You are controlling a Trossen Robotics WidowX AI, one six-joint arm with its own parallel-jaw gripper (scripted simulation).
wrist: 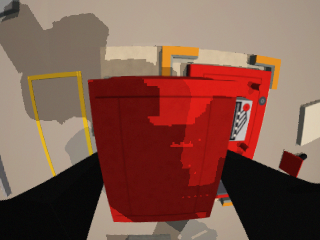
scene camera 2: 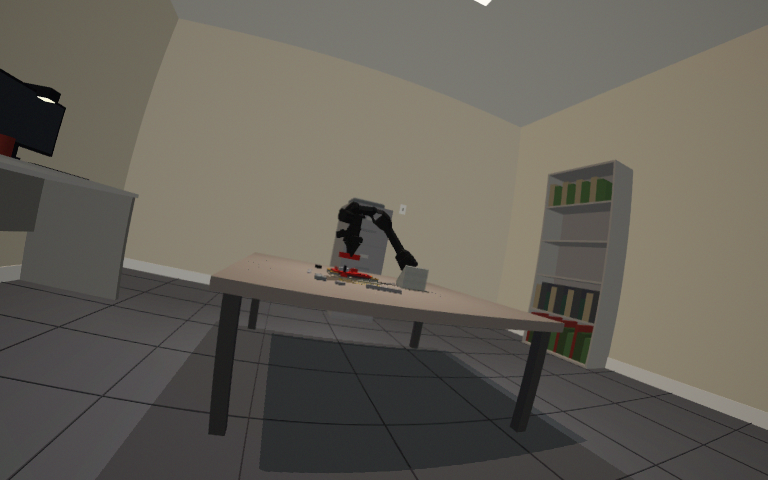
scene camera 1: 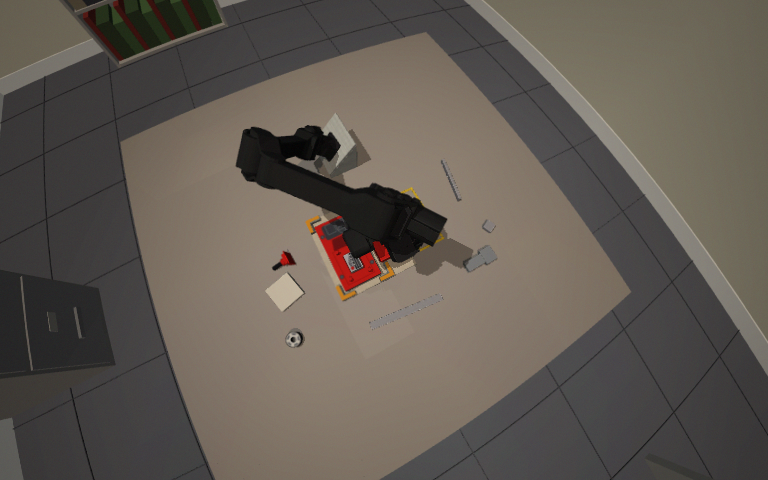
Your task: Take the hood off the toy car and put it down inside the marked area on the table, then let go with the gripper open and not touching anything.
My gripper (scene camera 1: 384, 238) carries a red hood (wrist: 161, 140). Also in view: a beige tile (scene camera 1: 284, 291) and a red toy car (wrist: 254, 85).
My gripper shows as well in the wrist view (wrist: 162, 156). Scene camera 2 misses the beige tile, which is hidden by the red toy car.
